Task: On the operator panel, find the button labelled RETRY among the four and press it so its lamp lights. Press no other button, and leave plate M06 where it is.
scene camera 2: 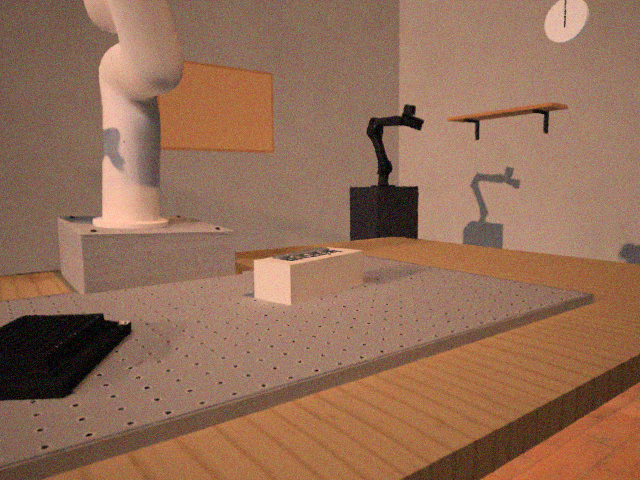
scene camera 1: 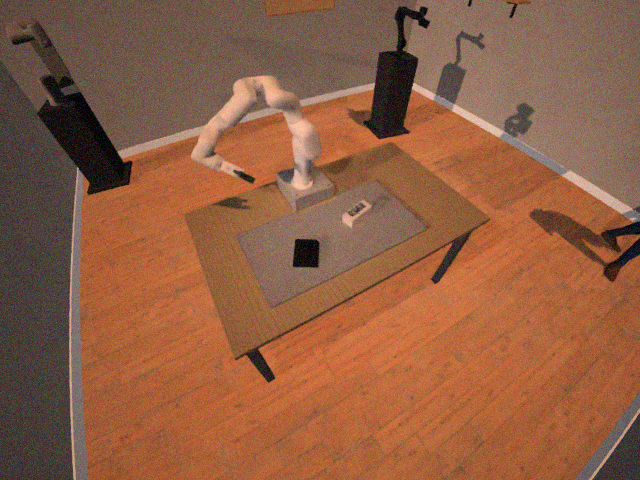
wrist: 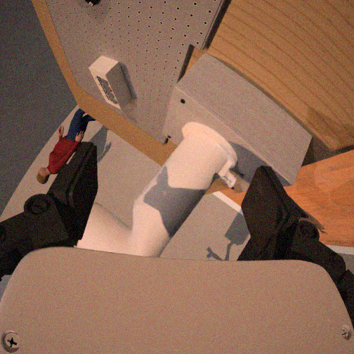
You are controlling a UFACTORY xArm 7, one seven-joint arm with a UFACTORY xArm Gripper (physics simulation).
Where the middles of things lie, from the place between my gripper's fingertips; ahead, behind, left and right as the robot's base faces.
I see the white operator panel (scene camera 2: pixel 289 281) 220 mm ahead of my hand, 500 mm to the left of it and 220 mm below it.
